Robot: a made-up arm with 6 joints. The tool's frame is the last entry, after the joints.
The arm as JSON. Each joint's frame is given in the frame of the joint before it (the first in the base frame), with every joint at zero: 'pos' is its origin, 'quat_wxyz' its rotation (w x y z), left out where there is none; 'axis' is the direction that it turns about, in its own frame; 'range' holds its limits. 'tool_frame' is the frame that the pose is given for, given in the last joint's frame.
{
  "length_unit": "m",
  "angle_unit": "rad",
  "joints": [
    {
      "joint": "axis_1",
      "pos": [
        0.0,
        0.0,
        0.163
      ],
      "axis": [
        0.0,
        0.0,
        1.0
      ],
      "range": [
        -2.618,
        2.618
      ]
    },
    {
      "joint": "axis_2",
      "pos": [
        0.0,
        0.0,
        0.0
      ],
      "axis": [
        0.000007,
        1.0,
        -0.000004
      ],
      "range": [
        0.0,
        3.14
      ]
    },
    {
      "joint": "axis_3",
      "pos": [
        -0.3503,
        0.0,
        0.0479
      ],
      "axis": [
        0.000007,
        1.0,
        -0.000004
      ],
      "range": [
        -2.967,
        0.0
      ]
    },
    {
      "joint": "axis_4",
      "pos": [
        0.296,
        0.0,
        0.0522
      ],
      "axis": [
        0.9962,
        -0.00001,
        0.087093
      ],
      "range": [
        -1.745,
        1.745
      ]
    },
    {
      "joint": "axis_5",
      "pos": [
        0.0,
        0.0,
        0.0
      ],
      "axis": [
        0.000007,
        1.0,
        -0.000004
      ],
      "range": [
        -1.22,
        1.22
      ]
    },
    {
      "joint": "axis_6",
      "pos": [
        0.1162,
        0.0,
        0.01
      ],
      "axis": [
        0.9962,
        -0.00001,
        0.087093
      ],
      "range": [
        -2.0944,
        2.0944
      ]
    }
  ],
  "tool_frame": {
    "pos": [
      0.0,
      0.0,
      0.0
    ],
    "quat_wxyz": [
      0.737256,
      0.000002,
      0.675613,
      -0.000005
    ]
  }
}
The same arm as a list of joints. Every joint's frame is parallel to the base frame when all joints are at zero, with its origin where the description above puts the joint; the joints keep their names.
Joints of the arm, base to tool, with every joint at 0 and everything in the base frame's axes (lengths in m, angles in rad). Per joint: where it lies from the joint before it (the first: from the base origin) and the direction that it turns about. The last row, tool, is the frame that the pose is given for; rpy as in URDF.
axis_1: axis +z origin 0 0 0.163
axis_2: axis +y origin 0 0 0
axis_3: axis +y origin -0.3503 0 0.0479
axis_4: axis 0.9962 0 0.0871 origin 0.296 0 0.0522
axis_5: axis +y origin 0 0 0
axis_6: axis 0.9962 0 0.0871 origin 0.1162 0 0.01
tool: origin 0 0 0 rpy 0 1.4836 -0.0001
Joint limits (rad, base to tool): -2.618..2.618 0..3.14 -2.967..0 -1.745..1.745 -1.22..1.22 -2.0944..2.0944

